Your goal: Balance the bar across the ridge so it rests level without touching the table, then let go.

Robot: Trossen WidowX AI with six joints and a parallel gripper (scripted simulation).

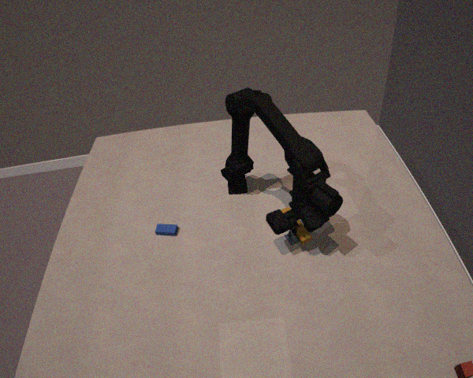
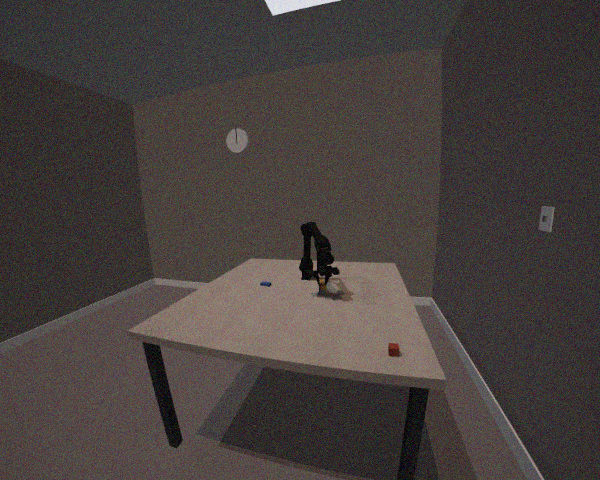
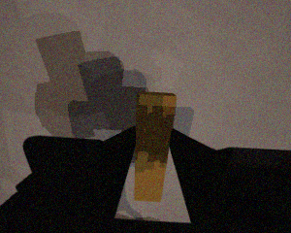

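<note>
Right now the yellow bar is 3 cm behind my gripper tip and 1 cm to the right of it. Round my gripper tip: blue oblong block: 10 cm behind, 40 cm to the right, 5 cm below; then small red cube: 47 cm ahead, 34 cm to the left, 4 cm below.
</note>
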